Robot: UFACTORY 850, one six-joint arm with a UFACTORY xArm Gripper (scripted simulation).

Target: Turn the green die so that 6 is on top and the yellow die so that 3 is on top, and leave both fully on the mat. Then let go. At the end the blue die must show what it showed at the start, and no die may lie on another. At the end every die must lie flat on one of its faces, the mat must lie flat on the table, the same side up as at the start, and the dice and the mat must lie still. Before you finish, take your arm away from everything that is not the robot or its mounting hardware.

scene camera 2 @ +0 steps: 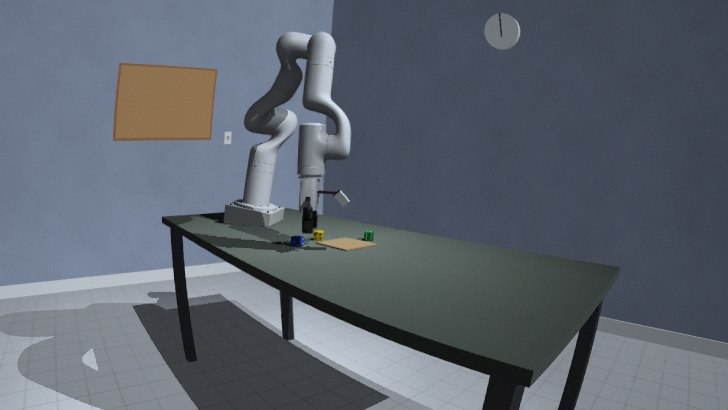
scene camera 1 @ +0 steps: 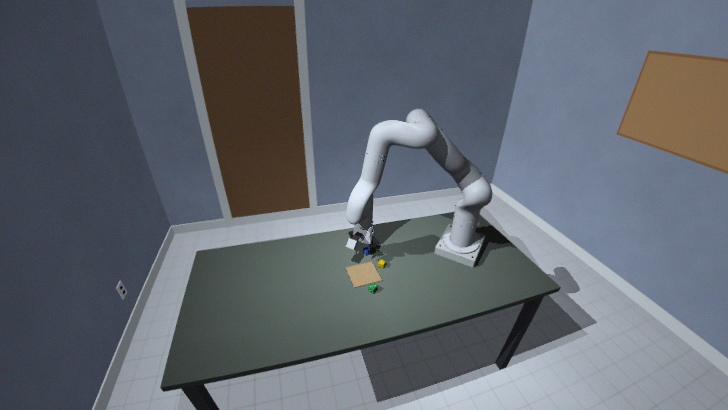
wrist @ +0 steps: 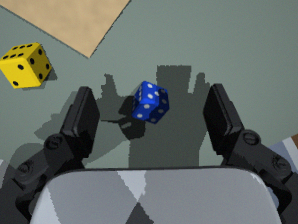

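Observation:
I can see a blue die here, along with my gripper, and if you go by the wrist view, my gripper is in that one too.

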